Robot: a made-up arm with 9 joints.
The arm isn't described. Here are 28 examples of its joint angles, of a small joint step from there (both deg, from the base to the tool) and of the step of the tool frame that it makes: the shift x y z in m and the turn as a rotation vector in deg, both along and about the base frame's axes.
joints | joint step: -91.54 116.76 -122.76 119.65 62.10 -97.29 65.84 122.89 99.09 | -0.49 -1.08 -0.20 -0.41 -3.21 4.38 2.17 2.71 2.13
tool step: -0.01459 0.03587 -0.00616 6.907 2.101 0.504
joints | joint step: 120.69 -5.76 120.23 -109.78 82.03 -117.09 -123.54 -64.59 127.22 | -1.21 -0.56 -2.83 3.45 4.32 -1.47 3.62 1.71 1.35
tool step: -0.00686 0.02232 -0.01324 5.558 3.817 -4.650
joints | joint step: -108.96 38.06 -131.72 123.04 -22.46 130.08 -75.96 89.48 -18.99 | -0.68 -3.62 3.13 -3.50 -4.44 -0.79 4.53 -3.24 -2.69
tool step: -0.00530 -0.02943 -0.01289 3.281 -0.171 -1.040
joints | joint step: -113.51 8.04 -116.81 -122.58 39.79 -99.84 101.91 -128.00 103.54 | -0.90 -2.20 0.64 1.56 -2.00 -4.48 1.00 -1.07 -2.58
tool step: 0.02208 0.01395 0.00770 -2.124 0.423 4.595
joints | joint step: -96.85 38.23 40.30 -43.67 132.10 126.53 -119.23 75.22 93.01 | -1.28 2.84 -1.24 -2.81 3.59 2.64 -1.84 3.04 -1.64
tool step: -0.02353 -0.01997 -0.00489 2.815 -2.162 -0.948
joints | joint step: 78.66 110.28 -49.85 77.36 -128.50 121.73 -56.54 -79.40 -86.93 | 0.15 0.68 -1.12 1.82 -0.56 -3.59 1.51 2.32 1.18
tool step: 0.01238 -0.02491 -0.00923 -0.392 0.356 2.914
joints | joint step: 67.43 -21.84 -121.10 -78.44 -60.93 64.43 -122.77 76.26 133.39 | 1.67 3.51 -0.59 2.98 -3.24 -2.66 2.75 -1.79 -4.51
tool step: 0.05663 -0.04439 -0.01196 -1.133 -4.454 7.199
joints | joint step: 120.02 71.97 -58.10 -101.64 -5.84 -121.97 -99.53 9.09 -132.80 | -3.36 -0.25 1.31 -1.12 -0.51 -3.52 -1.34 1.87 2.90
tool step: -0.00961 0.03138 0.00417 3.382 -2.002 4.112
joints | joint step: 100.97 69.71 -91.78 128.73 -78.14 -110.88 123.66 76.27 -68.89 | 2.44 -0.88 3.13 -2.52 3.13 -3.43 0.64 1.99 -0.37
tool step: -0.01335 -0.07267 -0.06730 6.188 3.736 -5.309
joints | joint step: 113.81 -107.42 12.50 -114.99 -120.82 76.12 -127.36 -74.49 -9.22 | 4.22 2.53 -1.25 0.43 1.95 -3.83 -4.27 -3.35 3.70
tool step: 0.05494 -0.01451 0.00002 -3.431 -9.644 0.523
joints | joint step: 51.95 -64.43 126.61 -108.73 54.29 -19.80 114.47 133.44 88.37 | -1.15 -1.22 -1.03 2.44 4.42 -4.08 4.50 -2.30 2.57
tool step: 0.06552 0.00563 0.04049 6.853 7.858 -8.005
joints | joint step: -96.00 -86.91 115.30 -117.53 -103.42 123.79 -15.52 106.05 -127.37 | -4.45 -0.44 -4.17 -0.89 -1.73 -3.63 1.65 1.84 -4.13
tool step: 0.02017 0.00017 0.01778 -7.327 0.192 7.715
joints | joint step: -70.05 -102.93 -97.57 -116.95 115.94 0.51 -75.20 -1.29 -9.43 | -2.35 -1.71 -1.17 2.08 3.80 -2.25 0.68 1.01 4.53
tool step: 0.00843 -0.01155 0.00556 0.787 7.175 4.800
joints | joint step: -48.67 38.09 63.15 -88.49 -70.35 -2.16 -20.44 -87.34 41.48 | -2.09 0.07 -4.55 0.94 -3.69 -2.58 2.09 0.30 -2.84
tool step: -0.01266 -0.01164 0.01757 -1.783 -5.616 -0.034
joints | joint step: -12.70 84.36 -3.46 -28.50 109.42 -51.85 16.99 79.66 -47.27 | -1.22 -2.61 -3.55 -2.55 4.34 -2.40 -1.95 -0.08 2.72
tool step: -0.03841 0.06658 -0.09520 -1.946 -8.720 -4.560
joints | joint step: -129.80 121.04 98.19 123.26 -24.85 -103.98 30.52 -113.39 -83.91 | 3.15 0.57 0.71 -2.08 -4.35 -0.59 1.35 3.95 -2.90
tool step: 0.01407 0.00584 0.02334 3.404 7.830 -2.117
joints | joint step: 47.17 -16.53 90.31 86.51 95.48 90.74 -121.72 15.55 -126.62 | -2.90 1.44 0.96 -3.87 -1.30 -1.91 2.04 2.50 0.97
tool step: -0.08069 -0.04779 -0.00821 -1.358 0.080 10.447
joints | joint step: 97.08 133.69 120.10 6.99 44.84 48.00 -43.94 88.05 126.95 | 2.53 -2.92 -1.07 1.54 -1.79 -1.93 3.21 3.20 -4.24
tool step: -0.05862 -0.08621 0.00005 0.228 0.867 -8.561
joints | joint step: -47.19 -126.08 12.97 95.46 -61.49 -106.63 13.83 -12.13 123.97 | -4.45 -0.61 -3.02 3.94 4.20 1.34 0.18 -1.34 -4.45
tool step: -0.00513 -0.03920 -0.00992 1.198 -1.409 0.055
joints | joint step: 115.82 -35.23 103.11 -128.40 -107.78 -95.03 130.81 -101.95 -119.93 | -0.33 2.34 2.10 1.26 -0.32 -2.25 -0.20 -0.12 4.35
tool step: -0.00668 -0.00882 0.01113 2.204 -4.014 -1.029
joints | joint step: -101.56 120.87 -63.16 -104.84 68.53 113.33 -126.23 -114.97 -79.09 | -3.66 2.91 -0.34 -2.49 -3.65 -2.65 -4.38 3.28 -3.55
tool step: 0.03305 -0.07091 0.00776 -3.286 -1.328 4.142
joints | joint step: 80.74 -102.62 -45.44 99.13 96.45 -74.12 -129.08 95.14 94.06 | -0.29 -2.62 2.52 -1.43 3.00 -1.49 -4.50 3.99 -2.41
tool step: -0.02344 -0.06658 0.09417 -6.242 -7.784 -5.897
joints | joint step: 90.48 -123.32 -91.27 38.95 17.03 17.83 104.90 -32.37 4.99 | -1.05 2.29 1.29 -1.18 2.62 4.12 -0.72 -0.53 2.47
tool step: 0.00212 0.01920 0.02022 -1.661 0.726 -3.073
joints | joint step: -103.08 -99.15 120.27 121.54 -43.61 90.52 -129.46 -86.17 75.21 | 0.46 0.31 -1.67 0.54 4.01 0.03 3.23 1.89 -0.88
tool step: -0.01249 0.01306 0.00164 2.607 2.969 -1.050
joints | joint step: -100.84 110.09 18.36 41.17 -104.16 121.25 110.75 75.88 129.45 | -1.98 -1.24 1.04 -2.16 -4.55 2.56 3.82 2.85 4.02
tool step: 0.00903 0.02455 -0.02734 0.902 7.398 7.966
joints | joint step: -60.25 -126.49 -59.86 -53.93 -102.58 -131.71 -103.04 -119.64 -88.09 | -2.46 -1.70 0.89 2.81 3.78 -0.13 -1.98 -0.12 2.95
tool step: -0.00048 0.00744 -0.00416 -8.698 1.251 2.310
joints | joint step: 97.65 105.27 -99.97 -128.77 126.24 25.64 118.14 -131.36 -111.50 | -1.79 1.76 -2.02 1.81 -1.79 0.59 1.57 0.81 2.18
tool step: 0.05186 0.02163 0.01121 -0.214 0.330 5.516
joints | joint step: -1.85 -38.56 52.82 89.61 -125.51 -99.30 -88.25 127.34 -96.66 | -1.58 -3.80 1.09 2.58 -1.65 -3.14 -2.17 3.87 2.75
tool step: 0.01454 0.05927 -0.03307 0.243 -1.521 -4.924
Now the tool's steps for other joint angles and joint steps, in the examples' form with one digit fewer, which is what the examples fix.
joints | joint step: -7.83 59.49 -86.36 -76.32 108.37 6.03 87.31 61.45 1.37 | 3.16 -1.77 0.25 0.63 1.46 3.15 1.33 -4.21 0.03
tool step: 0.0894 -0.0167 0.0755 6.65 -3.94 -2.71
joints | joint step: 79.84 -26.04 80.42 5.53 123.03 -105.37 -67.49 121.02 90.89 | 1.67 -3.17 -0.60 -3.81 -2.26 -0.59 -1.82 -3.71 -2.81
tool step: 0.0140 -0.0112 0.0125 1.47 1.99 4.86
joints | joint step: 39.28 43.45 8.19 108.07 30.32 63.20 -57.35 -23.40 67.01 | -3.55 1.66 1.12 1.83 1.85 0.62 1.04 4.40 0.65
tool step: -0.0243 -0.0657 0.0003 4.74 1.21 9.34
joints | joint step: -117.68 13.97 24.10 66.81 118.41 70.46 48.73 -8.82 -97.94 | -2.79 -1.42 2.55 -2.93 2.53 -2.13 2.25 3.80 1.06
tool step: 0.0345 -0.0286 -0.0217 -9.99 -2.15 -0.97
